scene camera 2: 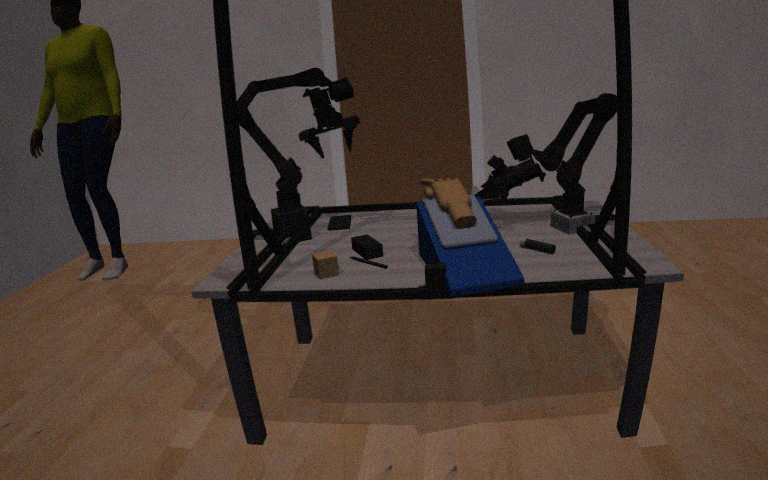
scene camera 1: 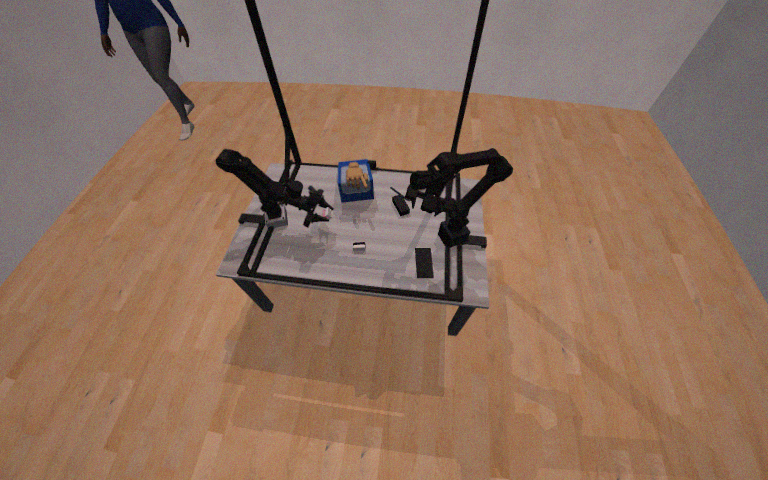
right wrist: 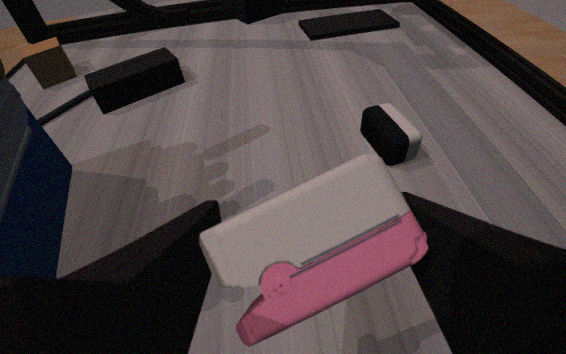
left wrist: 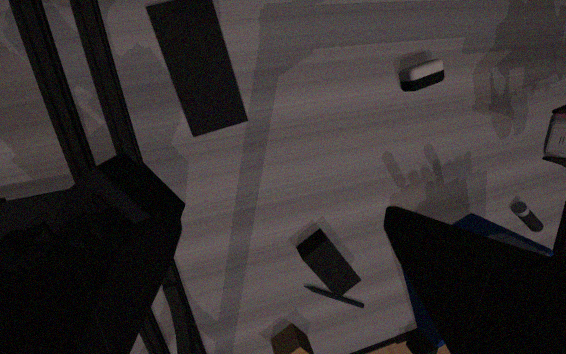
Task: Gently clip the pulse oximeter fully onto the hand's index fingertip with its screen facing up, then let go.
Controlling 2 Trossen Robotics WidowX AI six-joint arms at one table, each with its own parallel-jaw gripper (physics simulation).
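Places are measured from the left arm's base along level axes (x ahead, y left, z up), in metres.
Pixels of known places: left gripper, between the fingertips: (scene camera 2: 336, 154) (scene camera 1: 423, 211) (left wrist: 284, 218); right gripper, between the fingertips: (scene camera 1: 331, 215) (right wrist: 306, 208) (left wrist: 549, 135); left arm's base, origin of its link: (scene camera 2: 289, 209) (scene camera 1: 455, 227) (left wrist: 98, 237); right arm's base, origin of its link: (scene camera 2: 572, 212) (scene camera 1: 274, 213).
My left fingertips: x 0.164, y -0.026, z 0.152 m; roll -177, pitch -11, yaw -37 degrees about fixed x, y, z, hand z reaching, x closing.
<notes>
For each thing: its top centre in the pictures, then the offset to it from my left fingertips.
- pink pulse oximeter, centre of its top: (right wrist: 311, 186) (scene camera 1: 326, 210) dy -0.250, dx +0.353, dz -0.107 m
- black box, centre of its top: (right wrist: 130, 66) (left wrist: 333, 270) (scene camera 2: 366, 240) (scene camera 1: 401, 202) dy -0.246, dx -0.016, dz -0.211 m
- pen, centre of its top: (right wrist: 74, 98) (left wrist: 336, 298) (scene camera 2: 366, 260) dy -0.325, dx -0.047, dz -0.237 m
- wooden cube, centre of its top: (right wrist: 40, 46) (scene camera 2: 324, 255) dy -0.340, dx -0.163, dz -0.197 m
- black slab, centre of its top: (left wrist: 200, 68) (right wrist: 347, 21) (scene camera 2: 339, 221) (scene camera 1: 424, 262) dy +0.094, dx +0.017, dz -0.239 m
- black-and-white block, centre of its top: (right wrist: 392, 119) (left wrist: 429, 74) (scene camera 1: 359, 244) dy -0.088, dx +0.262, dz -0.215 m
- dark cylinder, centre of its top: (scene camera 2: 537, 240) (left wrist: 535, 220) dy -0.503, dx +0.370, dz -0.219 m
The white and pink pulse oximeter (scene camera 1: 323, 212) (left wrist: 556, 137) (right wrist: 300, 225) is between the fingers of my right gripper (scene camera 1: 329, 213) (right wrist: 306, 208), which is shut on it above the table. In the right wrist view its white half is uppermost and its pink half lower; its screen cannot be made out there. The tan hand (scene camera 1: 355, 174) (scene camera 2: 451, 198) lies on a grey pad on a blue wedge (scene camera 1: 356, 196) (scene camera 2: 481, 271), apart from the oximeter. Which finger is the index is unclear at this size. My left gripper (scene camera 2: 336, 153) (left wrist: 284, 218) is open and empty, high above the table.
A black box (scene camera 1: 400, 205) (scene camera 2: 367, 246) (left wrist: 330, 262), a pen (scene camera 2: 369, 262) (left wrist: 334, 296) and a wooden cube (scene camera 2: 325, 264) (right wrist: 50, 65) lie beside the wedge. A black slab (scene camera 1: 424, 262) (left wrist: 197, 67), a black-and-white block (scene camera 1: 359, 246) (right wrist: 390, 132) and a dark cylinder (scene camera 2: 538, 246) (left wrist: 527, 216) also lie there.
</notes>
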